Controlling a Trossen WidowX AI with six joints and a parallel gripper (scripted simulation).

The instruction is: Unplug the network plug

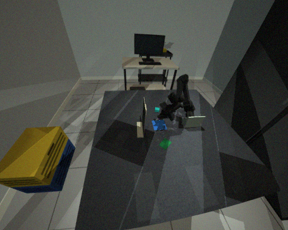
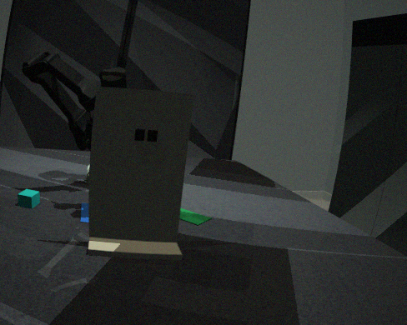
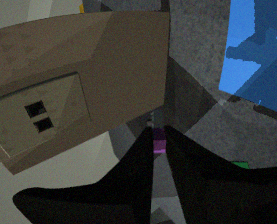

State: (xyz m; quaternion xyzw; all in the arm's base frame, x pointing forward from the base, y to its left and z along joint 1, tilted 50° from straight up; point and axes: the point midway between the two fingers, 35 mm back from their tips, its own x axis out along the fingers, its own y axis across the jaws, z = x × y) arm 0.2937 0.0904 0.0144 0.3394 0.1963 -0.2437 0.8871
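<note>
My gripper tip is 120 mm short of the upright panel and 10 mm to the right of it. The rest, counted from my gripper tip: purple-and-white plug: 10 mm ahead; then teal cube: 60 mm behind, 250 mm to the right, 120 mm below.
</note>
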